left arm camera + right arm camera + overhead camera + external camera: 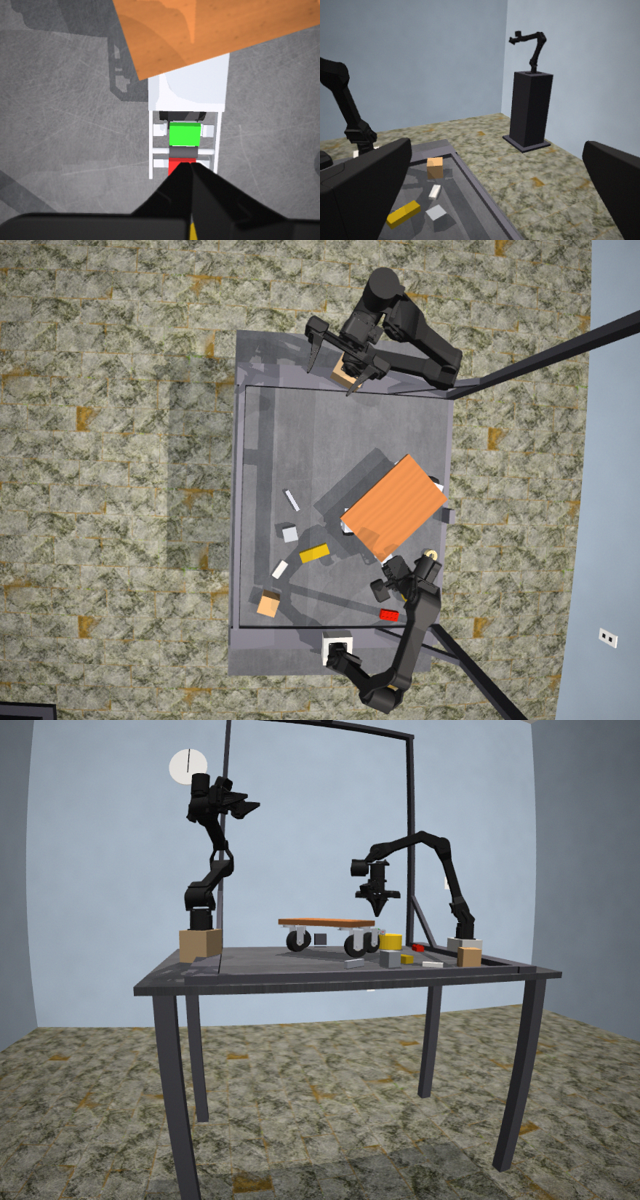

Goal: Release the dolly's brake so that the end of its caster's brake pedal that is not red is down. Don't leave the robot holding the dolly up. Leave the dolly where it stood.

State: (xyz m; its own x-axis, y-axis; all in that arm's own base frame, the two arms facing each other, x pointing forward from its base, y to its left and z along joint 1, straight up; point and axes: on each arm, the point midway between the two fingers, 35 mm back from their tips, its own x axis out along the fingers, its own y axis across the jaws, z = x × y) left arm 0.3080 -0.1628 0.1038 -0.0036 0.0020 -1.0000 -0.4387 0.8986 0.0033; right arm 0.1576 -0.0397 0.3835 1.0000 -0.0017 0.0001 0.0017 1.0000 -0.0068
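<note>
My left hand is 90 mm above the brake pedal, 10 mm to the right of it and 10 mm past it. Round my left hand: red brick 210 mm to the left, 160 mm below, 40 mm behind; yellow cylinder 140 mm below, 130 mm behind, 120 mm to the left; yellow bar 250 mm ahead, 160 mm below, 20 mm to the right.
</note>
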